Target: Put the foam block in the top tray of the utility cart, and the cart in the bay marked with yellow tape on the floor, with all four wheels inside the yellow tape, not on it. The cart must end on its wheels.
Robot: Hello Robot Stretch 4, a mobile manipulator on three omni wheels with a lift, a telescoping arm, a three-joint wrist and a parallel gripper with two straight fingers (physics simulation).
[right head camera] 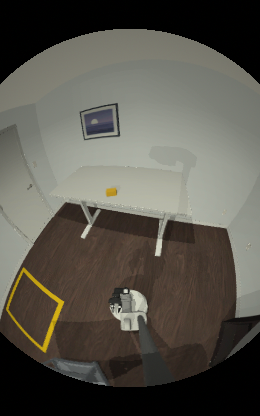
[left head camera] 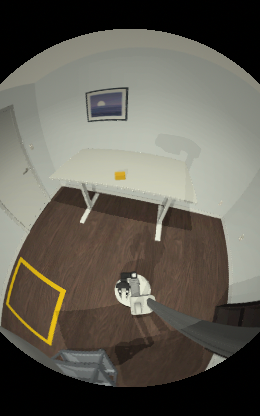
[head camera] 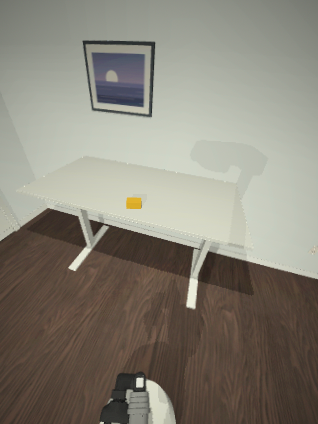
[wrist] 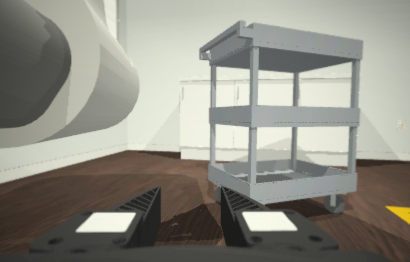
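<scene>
The orange-yellow foam block (head camera: 133, 203) (left head camera: 120, 176) (right head camera: 111, 192) lies on the white table (head camera: 205, 215) (left head camera: 172, 186) (right head camera: 167, 200), near its front edge. The grey utility cart (wrist: 305, 116) stands upright on its wheels in the wrist view, some way beyond the fingers; part of it shows at the bottom of the left head view (left head camera: 85, 356) and the right head view (right head camera: 75, 364). The yellow tape bay (left head camera: 57, 316) (right head camera: 54, 326) is on the floor at the left; a piece of tape (wrist: 401, 214) shows at the wrist view's right edge. My gripper (wrist: 191, 204) is open and empty, away from block and cart.
A dark bookcase (left head camera: 240, 315) (right head camera: 232, 340) stands at the lower right. White cabinets (wrist: 197, 120) stand behind the cart. The table's legs (head camera: 192, 292) reach onto the floor. A door (left head camera: 15, 170) (right head camera: 15, 185) is at the left, and a picture (head camera: 120, 80) hangs above the table.
</scene>
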